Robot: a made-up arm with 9 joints. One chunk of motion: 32 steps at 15 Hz.
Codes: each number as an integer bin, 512 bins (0 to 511) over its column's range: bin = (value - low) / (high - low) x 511, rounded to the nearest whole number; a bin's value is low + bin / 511 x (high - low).
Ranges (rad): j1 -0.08..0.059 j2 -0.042..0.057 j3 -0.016..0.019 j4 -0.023..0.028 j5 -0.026..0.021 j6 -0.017..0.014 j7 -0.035..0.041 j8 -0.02..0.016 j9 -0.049..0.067
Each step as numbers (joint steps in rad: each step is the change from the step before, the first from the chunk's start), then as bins.
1 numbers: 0.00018 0.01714 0.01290 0.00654 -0.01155 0.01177 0.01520 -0.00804 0.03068
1 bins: 295 305 422 296 157 474 338 170 351
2 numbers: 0.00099 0.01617 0.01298 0.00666 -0.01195 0.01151 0.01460 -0.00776 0.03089
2 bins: 298 300 423 297 153 470 333 174 352
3 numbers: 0.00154 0.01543 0.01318 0.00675 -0.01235 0.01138 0.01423 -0.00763 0.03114
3 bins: 300 296 426 298 148 468 331 176 353
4 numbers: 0.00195 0.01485 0.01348 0.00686 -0.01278 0.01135 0.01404 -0.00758 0.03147
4 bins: 301 293 430 299 144 467 330 176 354
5 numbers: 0.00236 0.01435 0.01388 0.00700 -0.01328 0.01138 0.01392 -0.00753 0.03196
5 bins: 303 291 436 301 138 468 329 177 357
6 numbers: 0.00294 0.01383 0.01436 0.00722 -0.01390 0.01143 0.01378 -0.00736 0.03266
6 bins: 305 288 443 303 132 469 328 179 360
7 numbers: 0.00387 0.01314 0.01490 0.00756 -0.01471 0.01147 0.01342 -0.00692 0.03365
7 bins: 308 285 451 306 123 469 326 186 364
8 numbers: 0.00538 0.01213 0.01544 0.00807 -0.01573 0.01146 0.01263 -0.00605 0.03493
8 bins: 314 279 459 311 112 469 320 198 370
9 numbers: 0.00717 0.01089 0.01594 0.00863 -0.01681 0.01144 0.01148 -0.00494 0.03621
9 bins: 320 273 466 317 100 469 313 214 375
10 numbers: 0.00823 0.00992 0.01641 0.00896 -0.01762 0.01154 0.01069 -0.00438 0.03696
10 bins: 324 268 473 320 91 470 307 222 379
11 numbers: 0.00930 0.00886 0.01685 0.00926 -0.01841 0.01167 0.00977 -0.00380 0.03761
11 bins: 328 263 480 323 83 473 301 230 382
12 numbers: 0.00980 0.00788 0.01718 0.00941 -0.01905 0.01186 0.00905 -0.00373 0.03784
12 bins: 330 257 484 325 76 476 296 231 383
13 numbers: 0.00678 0.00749 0.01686 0.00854 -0.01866 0.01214 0.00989 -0.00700 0.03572
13 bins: 319 255 480 316 80 480 302 185 373
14 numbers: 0.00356 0.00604 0.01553 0.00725 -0.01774 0.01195 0.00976 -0.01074 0.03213
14 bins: 307 248 460 303 90 477 301 131 357
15 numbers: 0.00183 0.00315 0.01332 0.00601 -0.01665 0.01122 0.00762 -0.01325 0.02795
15 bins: 301 233 428 291 102 465 287 96 339
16 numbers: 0.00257 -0.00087 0.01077 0.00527 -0.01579 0.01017 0.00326 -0.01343 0.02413
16 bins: 304 212 391 283 111 448 257 93 322
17 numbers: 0.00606 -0.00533 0.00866 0.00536 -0.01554 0.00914 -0.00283 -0.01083 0.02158
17 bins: 316 189 360 284 114 431 216 130 311
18 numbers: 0.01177 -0.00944 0.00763 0.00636 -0.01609 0.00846 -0.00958 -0.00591 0.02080
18 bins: 337 168 345 294 108 420 171 200 307
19 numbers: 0.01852 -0.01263 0.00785 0.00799 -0.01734 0.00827 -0.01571 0.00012 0.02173
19 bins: 362 152 348 311 94 417 130 286 312
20 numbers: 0.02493 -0.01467 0.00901 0.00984 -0.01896 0.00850 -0.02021 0.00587 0.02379
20 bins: 386 141 365 329 77 420 99 367 321
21 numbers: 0.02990 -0.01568 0.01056 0.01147 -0.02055 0.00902 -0.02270 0.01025 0.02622
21 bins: 404 136 388 345 59 429 83 429 331
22 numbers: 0.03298 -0.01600 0.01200 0.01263 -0.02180 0.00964 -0.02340 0.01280 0.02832
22 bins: 415 134 409 357 46 439 78 466 341
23 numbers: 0.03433 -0.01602 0.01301 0.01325 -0.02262 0.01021 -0.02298 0.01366 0.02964
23 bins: 420 134 424 363 37 449 81 478 346
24 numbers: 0.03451 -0.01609 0.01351 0.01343 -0.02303 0.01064 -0.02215 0.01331 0.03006
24 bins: 421 134 431 365 32 456 86 473 348
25 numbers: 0.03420 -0.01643 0.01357 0.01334 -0.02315 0.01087 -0.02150 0.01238 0.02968
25 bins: 420 132 432 364 31 459 91 460 347
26 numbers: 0.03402 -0.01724 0.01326 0.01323 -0.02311 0.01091 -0.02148 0.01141 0.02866
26 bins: 419 128 427 363 31 460 91 446 342
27 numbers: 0.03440 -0.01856 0.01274 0.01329 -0.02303 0.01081 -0.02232 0.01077 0.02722
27 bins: 421 121 420 364 32 458 85 437 336
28 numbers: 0.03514 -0.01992 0.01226 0.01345 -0.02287 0.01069 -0.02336 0.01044 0.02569
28 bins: 423 114 413 365 34 456 78 432 329
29 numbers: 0.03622 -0.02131 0.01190 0.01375 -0.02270 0.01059 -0.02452 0.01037 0.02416
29 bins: 427 107 407 368 36 455 70 431 322
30 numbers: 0.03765 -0.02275 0.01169 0.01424 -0.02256 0.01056 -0.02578 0.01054 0.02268
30 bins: 433 99 404 373 37 454 62 433 316
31 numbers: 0.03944 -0.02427 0.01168 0.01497 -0.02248 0.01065 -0.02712 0.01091 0.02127
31 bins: 439 92 404 380 38 456 53 439 310
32 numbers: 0.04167 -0.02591 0.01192 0.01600 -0.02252 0.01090 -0.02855 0.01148 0.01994
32 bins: 447 83 408 391 38 460 43 447 304
